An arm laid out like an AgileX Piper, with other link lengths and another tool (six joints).
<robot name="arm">
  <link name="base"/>
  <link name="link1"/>
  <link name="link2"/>
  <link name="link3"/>
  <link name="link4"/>
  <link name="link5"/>
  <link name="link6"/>
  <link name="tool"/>
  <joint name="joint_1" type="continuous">
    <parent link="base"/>
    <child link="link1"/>
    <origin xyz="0 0 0.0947"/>
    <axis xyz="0 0 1"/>
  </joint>
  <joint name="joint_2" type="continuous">
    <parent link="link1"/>
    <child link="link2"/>
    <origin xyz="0 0 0" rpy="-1.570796 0 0"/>
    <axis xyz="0 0 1"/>
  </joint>
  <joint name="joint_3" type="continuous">
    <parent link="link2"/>
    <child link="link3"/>
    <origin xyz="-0.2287 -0.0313 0"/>
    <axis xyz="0 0 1"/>
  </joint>
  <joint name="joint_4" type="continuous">
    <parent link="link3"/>
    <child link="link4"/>
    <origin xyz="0.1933 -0.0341 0" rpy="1.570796 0 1.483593"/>
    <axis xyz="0 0 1"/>
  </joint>
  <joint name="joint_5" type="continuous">
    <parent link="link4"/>
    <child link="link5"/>
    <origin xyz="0 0 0" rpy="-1.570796 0 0"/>
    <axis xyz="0 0 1"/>
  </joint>
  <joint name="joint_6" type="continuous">
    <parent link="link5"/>
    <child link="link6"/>
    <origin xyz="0 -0.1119 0" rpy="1.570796 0 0"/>
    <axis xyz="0 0 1"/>
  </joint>
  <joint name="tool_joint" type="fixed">
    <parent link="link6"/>
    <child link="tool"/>
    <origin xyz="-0.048 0.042 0.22" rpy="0 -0.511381 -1.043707"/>
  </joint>
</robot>
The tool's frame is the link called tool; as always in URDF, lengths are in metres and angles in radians. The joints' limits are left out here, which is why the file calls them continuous.
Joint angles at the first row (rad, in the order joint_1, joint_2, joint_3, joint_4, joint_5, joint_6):
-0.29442 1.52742 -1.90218 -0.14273 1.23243 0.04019
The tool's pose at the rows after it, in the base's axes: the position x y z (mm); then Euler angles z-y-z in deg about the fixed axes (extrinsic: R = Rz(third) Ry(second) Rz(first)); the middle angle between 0 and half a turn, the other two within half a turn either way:
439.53, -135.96, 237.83, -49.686, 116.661, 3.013
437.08, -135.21, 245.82, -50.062, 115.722, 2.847
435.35, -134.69, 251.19, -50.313, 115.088, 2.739
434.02, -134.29, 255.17, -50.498, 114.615, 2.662
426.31, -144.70, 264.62, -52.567, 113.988, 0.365
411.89, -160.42, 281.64, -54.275, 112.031, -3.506
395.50, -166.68, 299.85, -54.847, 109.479, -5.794
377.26, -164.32, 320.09, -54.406, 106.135, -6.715
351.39, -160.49, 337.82, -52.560, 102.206, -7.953
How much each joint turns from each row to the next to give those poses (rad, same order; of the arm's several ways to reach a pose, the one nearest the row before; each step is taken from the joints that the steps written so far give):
-0.00001 -0.01893 0.00004 0.00000 -0.00003 0.00000
0.00003 -0.01741 -0.00001 -0.00002 0.00001 0.00003
-0.00002 -0.01174 -0.00004 0.00001 0.00002 -0.00001
-0.00004 -0.00878 0.00006 0.00005 -0.00004 -0.00005
0.00000 -0.02445 0.00493 -0.03949 0.00002 0.00835
0.00006 -0.04741 0.01541 -0.05811 0.00003 0.04161
0.00000 -0.06499 0.02743 -0.03103 0.00001 0.03333
-0.00003 -0.08427 0.03777 -0.00592 -0.00228 0.02871
0.00001 -0.11464 0.06636 -0.00391 0.00000 0.05455

